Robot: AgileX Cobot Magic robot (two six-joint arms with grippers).
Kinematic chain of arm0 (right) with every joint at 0, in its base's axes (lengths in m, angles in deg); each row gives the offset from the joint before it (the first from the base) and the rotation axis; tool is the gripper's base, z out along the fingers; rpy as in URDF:
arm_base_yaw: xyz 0 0 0.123 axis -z
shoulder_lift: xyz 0 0 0 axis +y
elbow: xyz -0.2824 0 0.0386 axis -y
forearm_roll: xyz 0.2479 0 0.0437 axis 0.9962 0 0.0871
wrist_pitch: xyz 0 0 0 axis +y
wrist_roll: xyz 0.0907 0 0.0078 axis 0.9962 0 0.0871
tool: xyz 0 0 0 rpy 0 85 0
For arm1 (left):
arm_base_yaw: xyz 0 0 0.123 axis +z
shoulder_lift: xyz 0 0 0 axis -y
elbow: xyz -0.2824 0 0.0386 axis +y
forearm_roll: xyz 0.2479 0 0.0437 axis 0.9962 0 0.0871
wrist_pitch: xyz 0 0 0 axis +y
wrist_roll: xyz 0.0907 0 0.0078 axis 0.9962 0 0.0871
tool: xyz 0 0 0 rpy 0 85 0
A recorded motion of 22 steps. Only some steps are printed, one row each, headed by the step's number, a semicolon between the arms.
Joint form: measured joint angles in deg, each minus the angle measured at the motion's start. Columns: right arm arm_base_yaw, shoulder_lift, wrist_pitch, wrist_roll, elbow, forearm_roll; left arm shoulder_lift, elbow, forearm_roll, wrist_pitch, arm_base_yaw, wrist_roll.
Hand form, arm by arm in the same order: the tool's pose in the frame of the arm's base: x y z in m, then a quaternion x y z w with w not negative. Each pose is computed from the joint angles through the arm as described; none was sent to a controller.
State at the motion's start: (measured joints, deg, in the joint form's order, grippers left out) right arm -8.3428 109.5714 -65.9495 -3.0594 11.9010 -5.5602; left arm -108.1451 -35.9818 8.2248 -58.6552 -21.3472 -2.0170
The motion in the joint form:
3: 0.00 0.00 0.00 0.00 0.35 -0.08; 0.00 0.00 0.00 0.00 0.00 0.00
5: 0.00 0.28 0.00 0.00 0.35 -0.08; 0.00 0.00 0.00 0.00 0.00 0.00
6: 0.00 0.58 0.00 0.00 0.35 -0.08; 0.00 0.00 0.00 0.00 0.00 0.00
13: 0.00 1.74 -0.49 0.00 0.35 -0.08; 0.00 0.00 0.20 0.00 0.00 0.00
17: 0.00 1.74 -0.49 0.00 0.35 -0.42; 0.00 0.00 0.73 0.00 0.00 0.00
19: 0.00 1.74 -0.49 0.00 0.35 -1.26; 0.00 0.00 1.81 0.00 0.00 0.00
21: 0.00 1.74 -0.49 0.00 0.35 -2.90; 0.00 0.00 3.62 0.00 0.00 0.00
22: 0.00 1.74 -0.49 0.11 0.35 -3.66; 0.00 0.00 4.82 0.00 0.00 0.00
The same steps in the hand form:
3: 0.2203 0.0406 0.0842 -0.12483 0.84049 0.05185 0.52470; 0.3047 -0.1310 0.1428 0.19414 0.73348 -0.15342 0.63307
5: 0.2201 0.0405 0.0831 -0.12489 0.84177 0.05185 0.52262; 0.3047 -0.1310 0.1428 0.19414 0.73348 -0.15342 0.63307
6: 0.2199 0.0405 0.0819 -0.12496 0.84314 0.05186 0.52039; 0.3047 -0.1310 0.1428 0.19414 0.73348 -0.15342 0.63307
13: 0.2194 0.0405 0.0781 -0.12486 0.84621 0.05221 0.51539; 0.3045 -0.1312 0.1428 0.19575 0.73311 -0.15393 0.63289
17: 0.2192 0.0409 0.0781 -0.12725 0.84584 0.05391 0.51523; 0.3042 -0.1319 0.1428 0.20003 0.73211 -0.15527 0.63237
19: 0.2189 0.0421 0.0781 -0.13316 0.84489 0.05812 0.51482; 0.3034 -0.1331 0.1427 0.20874 0.73002 -0.15800 0.63129
21: 0.2183 0.0444 0.0781 -0.14469 0.84292 0.06633 0.51395; 0.3022 -0.1352 0.1425 0.22330 0.72639 -0.16253 0.62935
22: 0.2179 0.0455 0.0781 -0.14921 0.84210 0.07063 0.51344; 0.3013 -0.1366 0.1424 0.23292 0.72388 -0.16552 0.62798

